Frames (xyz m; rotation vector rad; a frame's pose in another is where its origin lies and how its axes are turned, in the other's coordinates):
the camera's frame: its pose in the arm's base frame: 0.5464 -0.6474 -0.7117 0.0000 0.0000 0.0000
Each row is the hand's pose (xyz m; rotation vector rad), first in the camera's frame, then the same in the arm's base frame.
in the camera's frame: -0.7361 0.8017 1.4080 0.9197 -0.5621 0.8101
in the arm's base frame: -0.1897 0.1543 0.6963 0.9197 -0.5621 0.8101
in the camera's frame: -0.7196 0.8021 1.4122 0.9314 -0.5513 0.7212
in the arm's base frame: -0.1732 0.1547 0.7005 0.9314 -0.5513 0.7212
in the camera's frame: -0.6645 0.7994 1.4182 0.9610 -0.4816 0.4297
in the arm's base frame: -0.1181 0.1520 0.7065 0.9610 -0.4816 0.4297
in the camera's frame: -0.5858 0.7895 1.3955 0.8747 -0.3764 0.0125
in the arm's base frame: -0.0394 0.1421 0.6838 0.8747 -0.3764 0.0125
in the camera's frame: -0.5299 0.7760 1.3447 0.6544 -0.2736 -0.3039
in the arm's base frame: 0.0165 0.1286 0.6330 0.6544 -0.2736 -0.3039
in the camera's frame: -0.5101 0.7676 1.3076 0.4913 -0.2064 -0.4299
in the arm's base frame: 0.0363 0.1202 0.5959 0.4913 -0.2064 -0.4299
